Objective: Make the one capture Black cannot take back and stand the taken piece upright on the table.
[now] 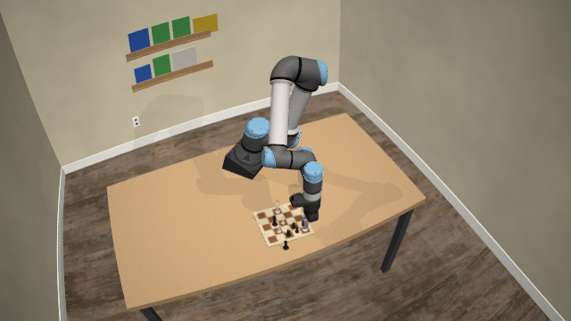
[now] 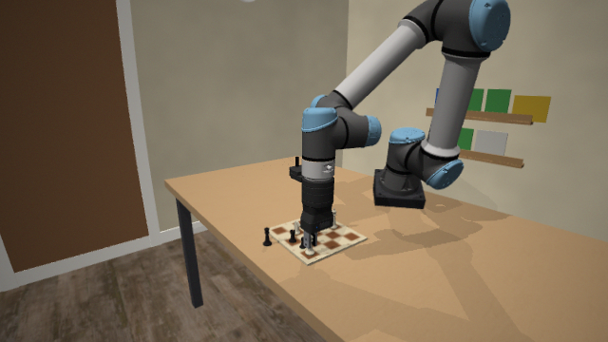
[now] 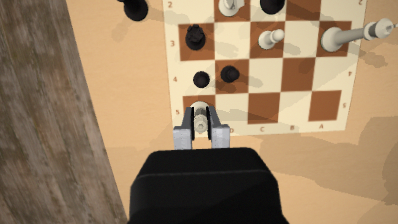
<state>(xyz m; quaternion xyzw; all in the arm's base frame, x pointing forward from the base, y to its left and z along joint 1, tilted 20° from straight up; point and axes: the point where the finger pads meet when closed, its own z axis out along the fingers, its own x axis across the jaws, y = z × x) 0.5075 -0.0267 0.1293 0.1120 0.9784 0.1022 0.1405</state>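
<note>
Right now my hand is 90 mm past the white pawn, 60 mm to the left of it and 30 mm above it. Also, from my hand: chessboard 90 mm behind, 60 mm to the right, 40 mm below.
</note>
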